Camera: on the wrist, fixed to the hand. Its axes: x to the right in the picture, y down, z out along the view.
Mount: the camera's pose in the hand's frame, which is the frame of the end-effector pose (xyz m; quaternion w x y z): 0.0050 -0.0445 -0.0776 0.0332 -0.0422 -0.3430 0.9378
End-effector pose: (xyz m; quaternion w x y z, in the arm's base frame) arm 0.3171 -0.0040 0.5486 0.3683 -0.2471 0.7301 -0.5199
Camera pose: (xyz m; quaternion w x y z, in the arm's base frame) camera 0.2514 0.0221 0.6037 0.7398 0.4826 0.1516 0.4437
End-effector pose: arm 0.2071 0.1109 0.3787 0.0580 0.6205 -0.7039 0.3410
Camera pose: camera 0.2201 0.1497 0.4584 0.5331 0.5250 0.6395 0.1768
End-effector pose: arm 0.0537 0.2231 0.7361 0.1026 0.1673 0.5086 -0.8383
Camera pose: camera 0.0475 0.3125 0.7375 0.9711 0.1907 -0.1398 0.0325
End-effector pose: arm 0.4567 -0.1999 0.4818 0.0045 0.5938 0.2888 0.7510
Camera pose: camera 0.3709 -0.1943 0.4568 0.5800 -0.5479 0.5805 0.1623
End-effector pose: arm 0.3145 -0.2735 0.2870 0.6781 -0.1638 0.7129 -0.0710
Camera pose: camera 0.2436 -0.3262 0.3021 0.3267 0.6102 -0.0523 0.7199
